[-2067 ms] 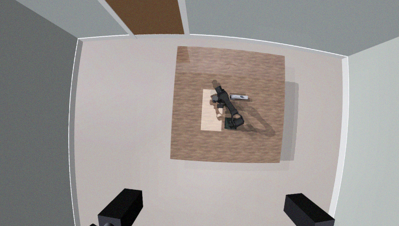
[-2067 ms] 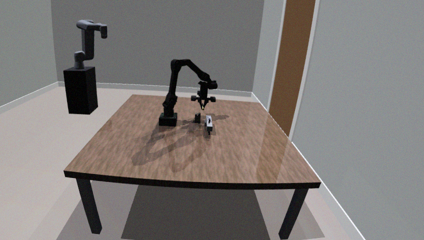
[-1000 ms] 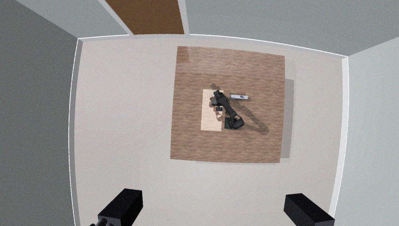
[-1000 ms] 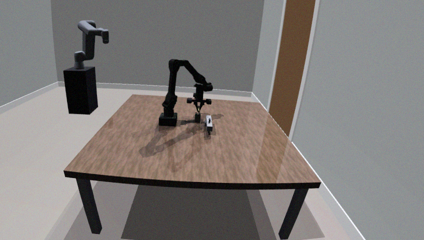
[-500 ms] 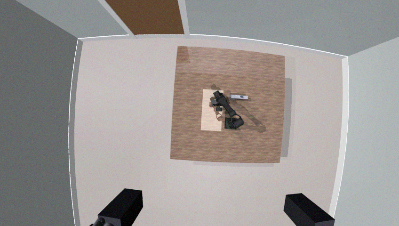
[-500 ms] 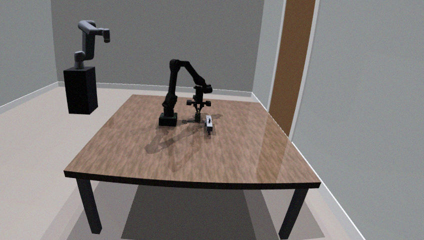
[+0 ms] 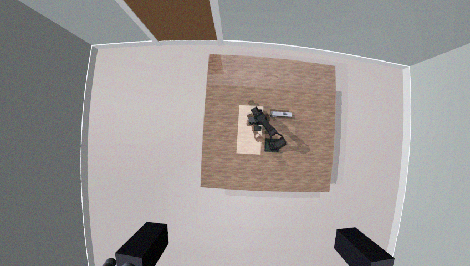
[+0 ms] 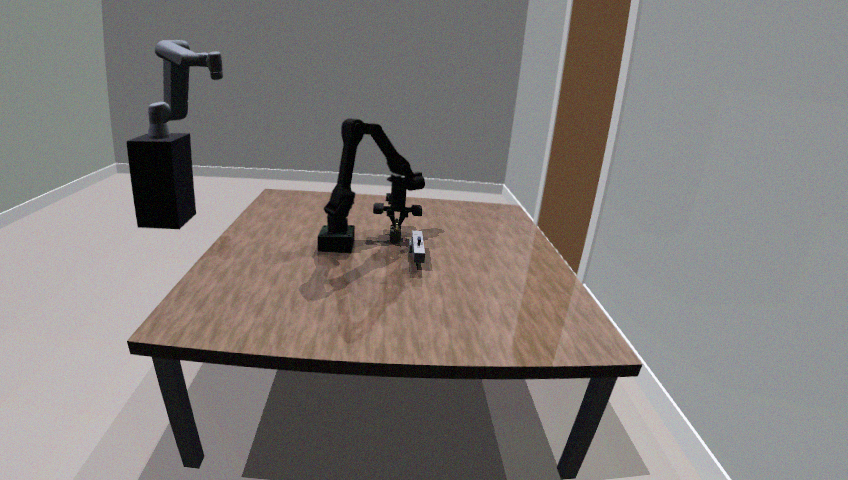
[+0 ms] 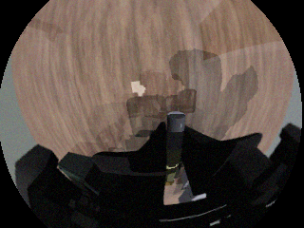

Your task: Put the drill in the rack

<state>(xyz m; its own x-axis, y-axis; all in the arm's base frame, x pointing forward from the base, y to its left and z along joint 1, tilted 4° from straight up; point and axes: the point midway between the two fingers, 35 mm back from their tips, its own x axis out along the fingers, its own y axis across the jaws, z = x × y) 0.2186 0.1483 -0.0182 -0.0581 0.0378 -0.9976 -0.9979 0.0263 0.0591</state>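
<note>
Right now the drill is 4 cm to the right of my gripper tip and 3 cm above it. From my gripper tip the other things lie so: grey slatted rack 5 cm to the right, 1 cm behind, 1 cm above.
</note>
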